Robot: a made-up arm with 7 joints. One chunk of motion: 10 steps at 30 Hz.
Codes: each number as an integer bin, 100 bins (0 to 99) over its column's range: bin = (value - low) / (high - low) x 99, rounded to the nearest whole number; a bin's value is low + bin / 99 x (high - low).
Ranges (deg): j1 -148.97..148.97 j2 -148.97..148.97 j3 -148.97..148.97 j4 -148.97..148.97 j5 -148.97..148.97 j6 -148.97..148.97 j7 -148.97..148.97
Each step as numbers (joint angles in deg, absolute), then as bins.
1 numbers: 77.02 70.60 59.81 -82.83 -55.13 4.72 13.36
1 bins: 75 73 69 22 31 51 54
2 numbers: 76.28 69.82 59.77 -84.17 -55.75 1.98 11.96
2 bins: 75 73 69 22 31 50 53
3 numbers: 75.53 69.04 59.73 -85.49 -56.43 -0.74 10.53
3 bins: 75 72 69 21 31 49 53
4 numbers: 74.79 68.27 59.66 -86.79 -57.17 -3.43 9.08
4 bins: 74 72 69 21 31 48 53
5 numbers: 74.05 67.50 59.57 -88.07 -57.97 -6.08 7.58
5 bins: 74 72 69 20 30 47 52
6 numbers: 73.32 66.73 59.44 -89.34 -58.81 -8.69 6.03
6 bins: 74 72 69 20 30 47 52
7 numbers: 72.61 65.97 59.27 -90.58 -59.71 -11.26 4.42
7 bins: 74 71 69 19 30 46 51
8 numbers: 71.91 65.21 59.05 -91.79 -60.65 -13.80 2.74
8 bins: 73 71 69 19 29 45 50
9 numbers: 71.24 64.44 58.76 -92.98 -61.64 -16.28 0.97
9 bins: 73 71 69 19 29 44 50
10 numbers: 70.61 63.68 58.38 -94.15 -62.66 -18.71 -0.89
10 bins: 73 71 69 18 29 43 49
